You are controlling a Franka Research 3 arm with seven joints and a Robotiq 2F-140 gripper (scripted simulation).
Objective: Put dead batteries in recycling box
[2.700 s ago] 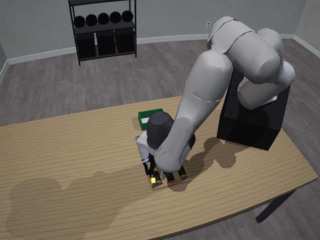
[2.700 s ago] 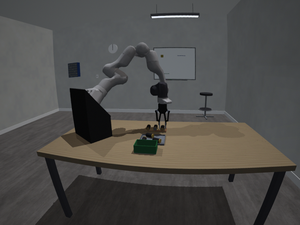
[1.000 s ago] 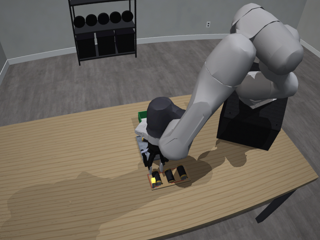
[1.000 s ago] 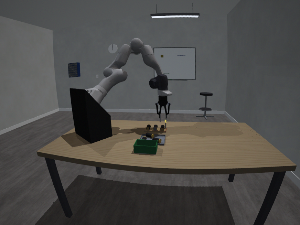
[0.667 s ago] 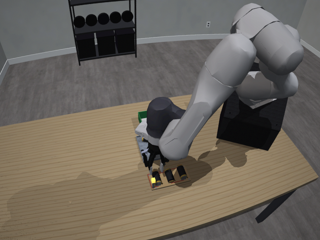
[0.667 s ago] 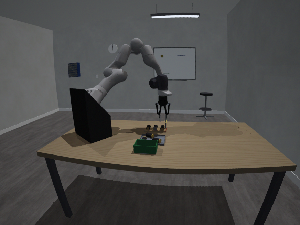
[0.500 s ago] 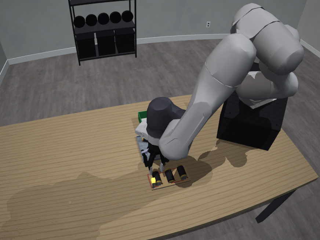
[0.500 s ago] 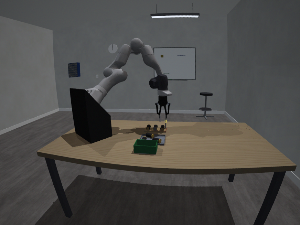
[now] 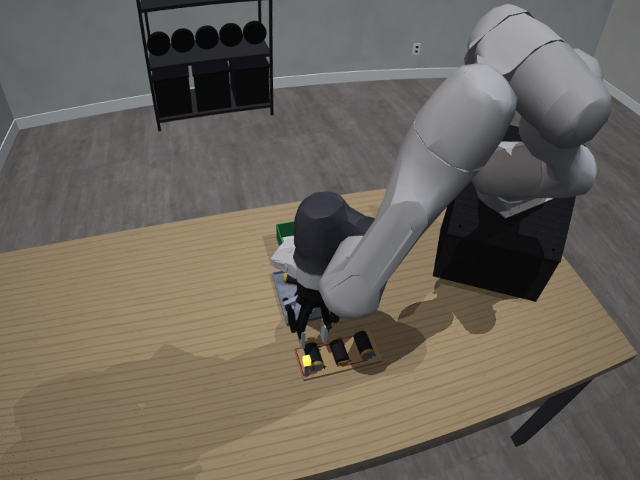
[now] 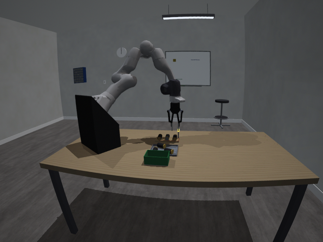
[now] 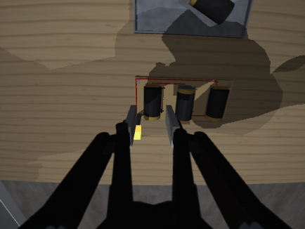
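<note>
Right now the wooden holder board is 120 mm below my hand, 60 mm behind it and 20 mm to the right of it. From my hand the other things lie so: grey tray: 220 mm to the right, 120 mm below; then bulb: 50 mm to the left, 40 mm below, 10 mm ahead; then thin post: 80 mm below, 50 mm to the left, 10 mm ahead.
</note>
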